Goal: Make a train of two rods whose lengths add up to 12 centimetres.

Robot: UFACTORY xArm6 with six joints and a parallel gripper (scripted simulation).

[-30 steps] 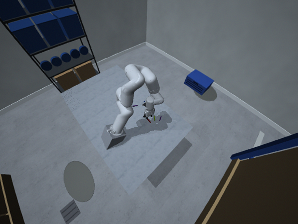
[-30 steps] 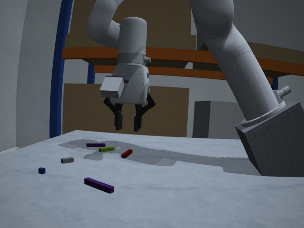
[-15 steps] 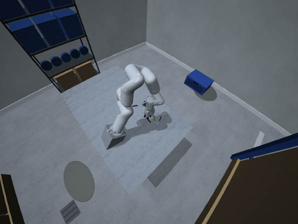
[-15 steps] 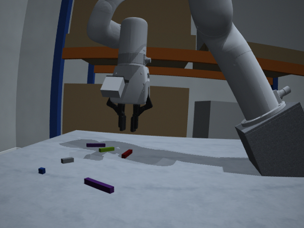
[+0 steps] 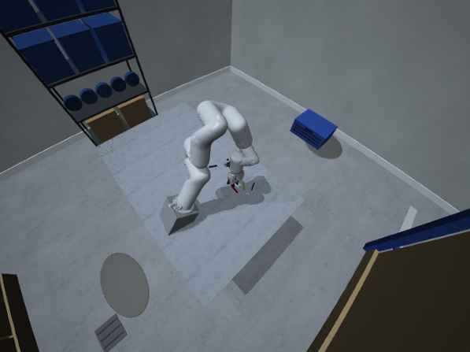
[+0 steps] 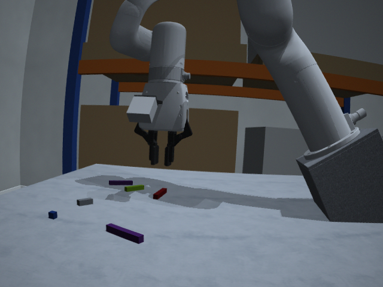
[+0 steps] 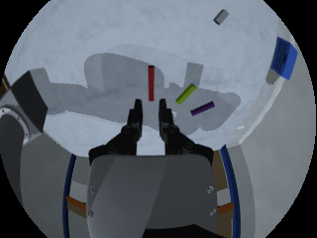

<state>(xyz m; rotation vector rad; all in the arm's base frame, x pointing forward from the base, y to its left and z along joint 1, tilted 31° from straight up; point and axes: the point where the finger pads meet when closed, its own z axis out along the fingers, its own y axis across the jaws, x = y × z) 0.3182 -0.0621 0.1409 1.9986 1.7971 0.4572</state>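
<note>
The red rod is 8 cm below my hand. Also, from my hand: small blue rod (14 cm ahead, 22 cm to the left, 8 cm below); then grey rod (12 cm ahead, 12 cm to the left, 8 cm below); then lime rod (7 cm ahead, 3 cm to the right, 8 cm below).
</note>
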